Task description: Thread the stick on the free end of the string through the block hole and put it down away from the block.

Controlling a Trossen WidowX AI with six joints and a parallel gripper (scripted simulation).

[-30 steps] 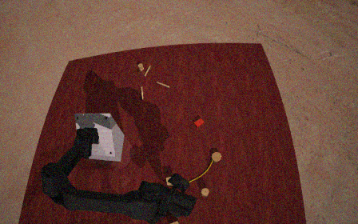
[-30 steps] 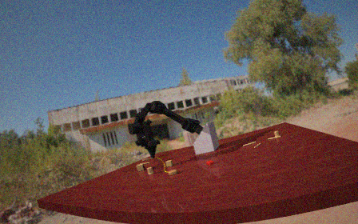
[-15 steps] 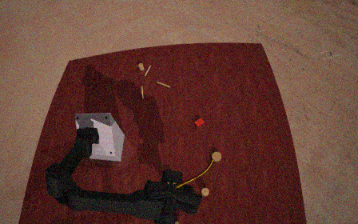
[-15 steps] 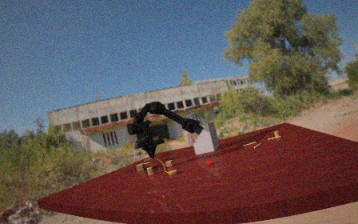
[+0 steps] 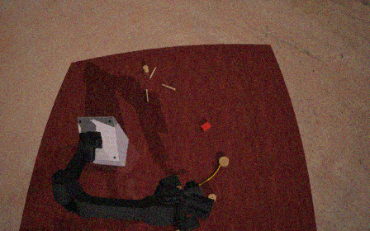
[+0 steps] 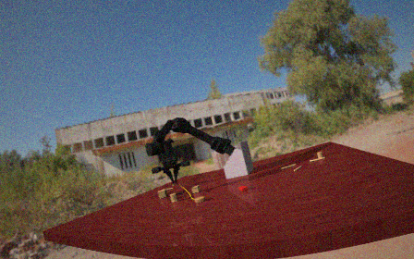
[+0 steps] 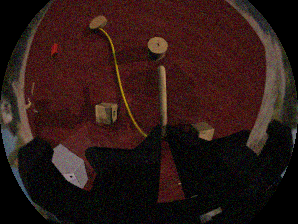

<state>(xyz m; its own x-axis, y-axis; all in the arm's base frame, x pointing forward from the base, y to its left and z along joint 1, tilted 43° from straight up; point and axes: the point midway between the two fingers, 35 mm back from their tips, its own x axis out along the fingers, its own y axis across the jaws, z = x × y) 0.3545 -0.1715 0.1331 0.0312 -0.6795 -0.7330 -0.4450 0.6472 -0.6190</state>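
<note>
Right now my gripper tip is 10 mm to the right of the thin wooden stick and 10 mm short of it. The rest, counted from my gripper tip: red cube 350 mm to the left, 60 mm ahead, 50 mm below; then round wooden button 200 mm to the left, 140 mm ahead, 50 mm below.
</note>
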